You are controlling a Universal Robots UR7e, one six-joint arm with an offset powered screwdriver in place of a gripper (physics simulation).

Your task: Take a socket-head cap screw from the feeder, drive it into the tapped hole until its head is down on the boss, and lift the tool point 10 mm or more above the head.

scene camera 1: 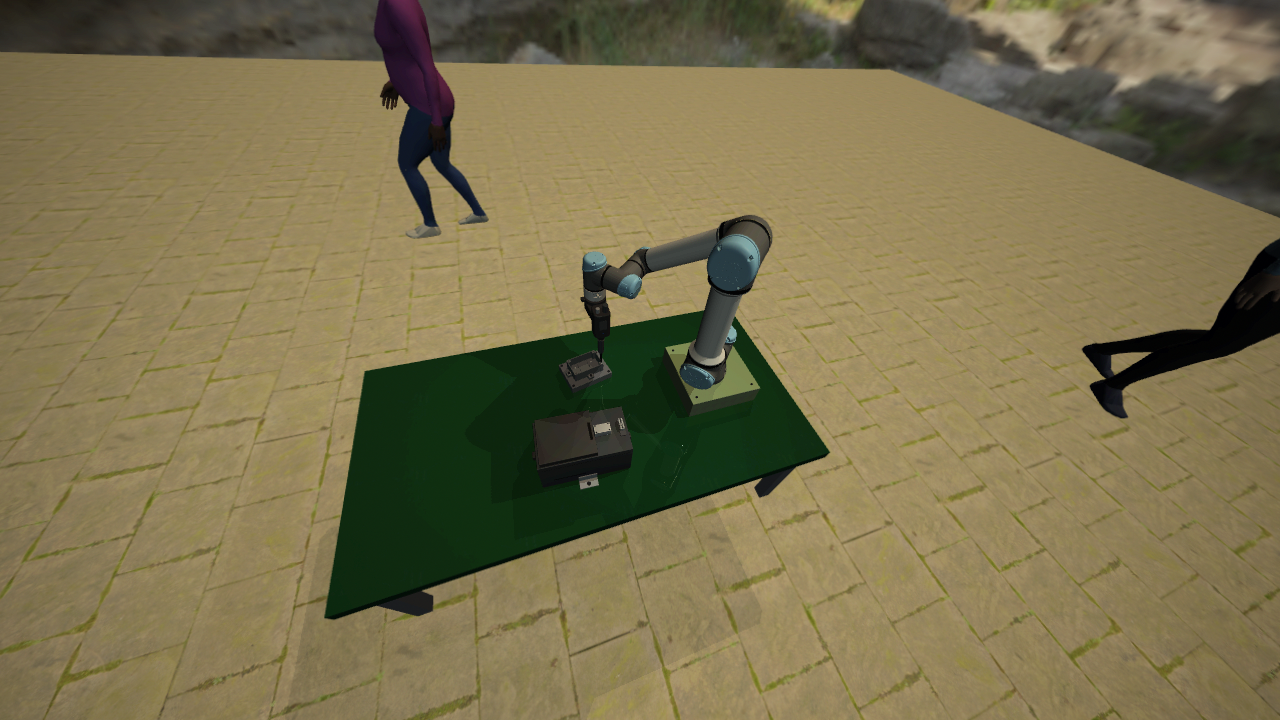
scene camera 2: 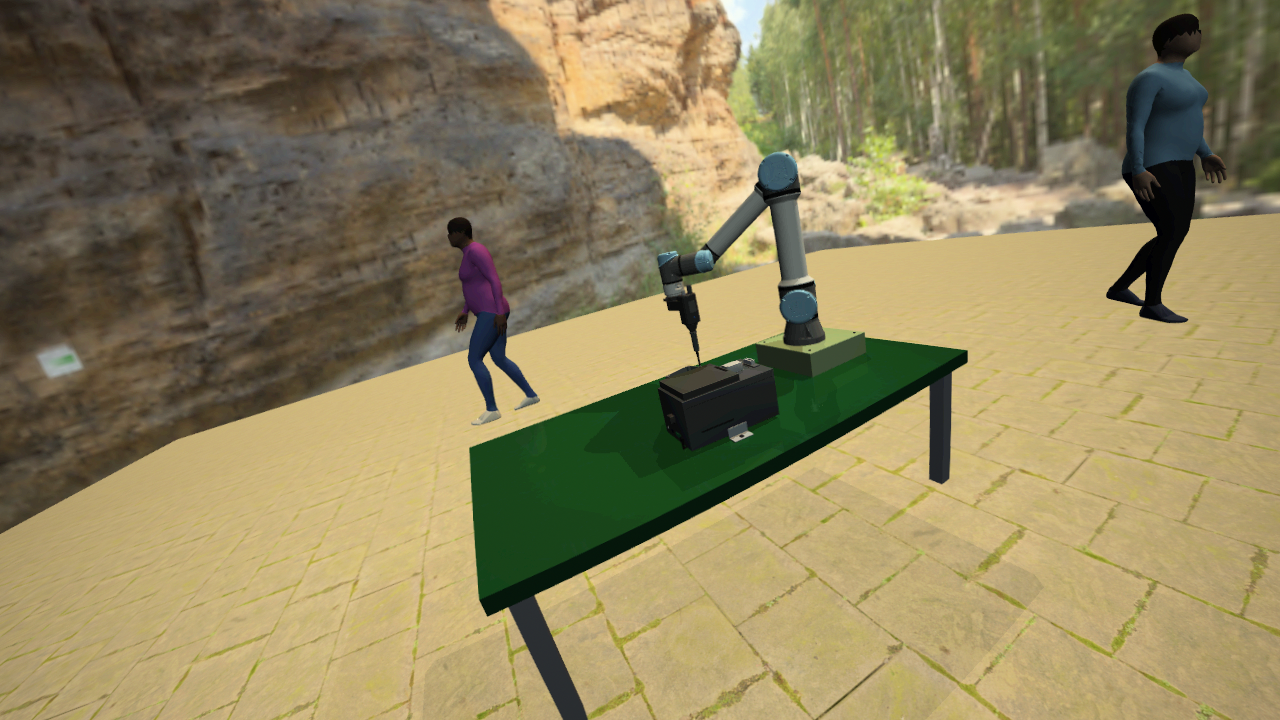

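My gripper, a powered screwdriver [scene camera 1: 600, 359] [scene camera 2: 699, 362], points straight down with its tip at the right back corner of a grey workpiece with a raised rim [scene camera 1: 586, 368]. Whether the tip touches the workpiece, and whether a screw is on the bit, is too small to tell. In scene camera 2 the tip is partly behind the feeder and most of the workpiece is hidden. The feeder, a dark box [scene camera 1: 565, 439] [scene camera 2: 725, 407], stands in front of the workpiece, with a small light plate on its top. The tapped hole and the screw cannot be made out.
The arm's base stands on a pale green block [scene camera 1: 729, 394] [scene camera 2: 811, 360], right of the workpiece, on the green table [scene camera 1: 402, 501] [scene camera 2: 554, 519]. A person in purple [scene camera 1: 416, 62] [scene camera 2: 483, 282] is behind the table. Another person in dark trousers [scene camera 1: 1172, 349] [scene camera 2: 1168, 214] is off to the right.
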